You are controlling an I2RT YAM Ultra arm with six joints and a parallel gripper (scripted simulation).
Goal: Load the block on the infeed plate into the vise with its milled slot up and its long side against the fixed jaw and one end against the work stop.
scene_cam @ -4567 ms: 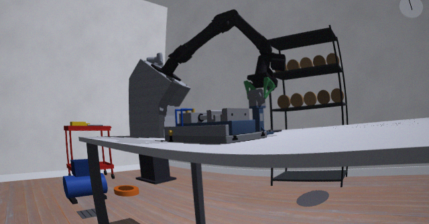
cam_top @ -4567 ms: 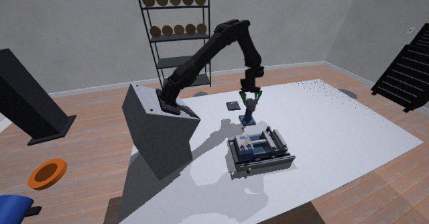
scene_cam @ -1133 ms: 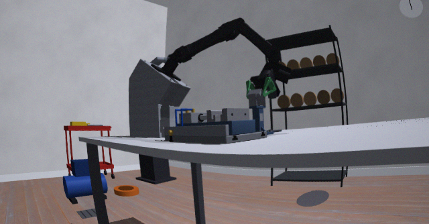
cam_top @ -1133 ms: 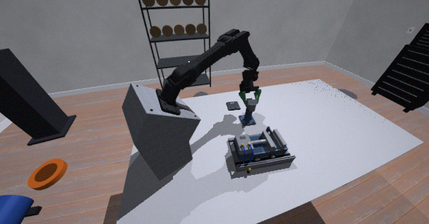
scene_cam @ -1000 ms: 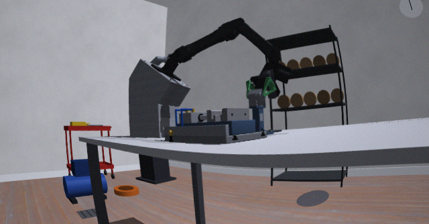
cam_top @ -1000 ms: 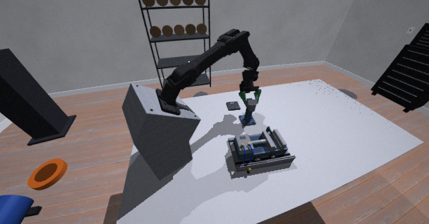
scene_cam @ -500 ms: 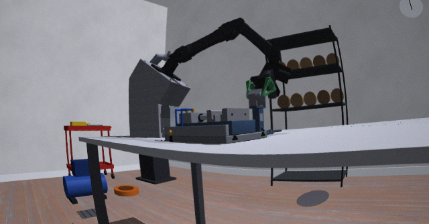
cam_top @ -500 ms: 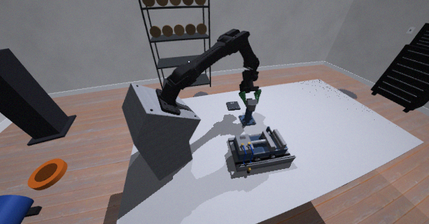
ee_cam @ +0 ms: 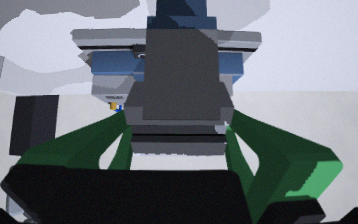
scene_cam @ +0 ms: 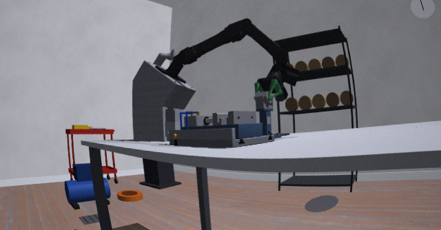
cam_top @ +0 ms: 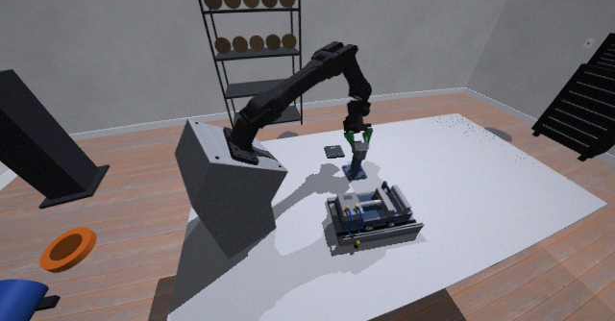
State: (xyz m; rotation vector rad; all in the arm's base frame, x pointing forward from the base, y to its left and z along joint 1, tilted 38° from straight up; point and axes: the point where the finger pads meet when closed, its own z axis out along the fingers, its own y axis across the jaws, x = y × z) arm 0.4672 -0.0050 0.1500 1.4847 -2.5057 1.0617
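Right now the part is 10 mm to the left of my hand. From my hand the other things lie so: cylinder rod (210 mm to the right, 80 mm below, 80 mm behind); work stop (180 mm to the right, 70 mm below, 10 mm ahead); moving jaw (220 mm to the right, 80 mm below, 30 mm behind).
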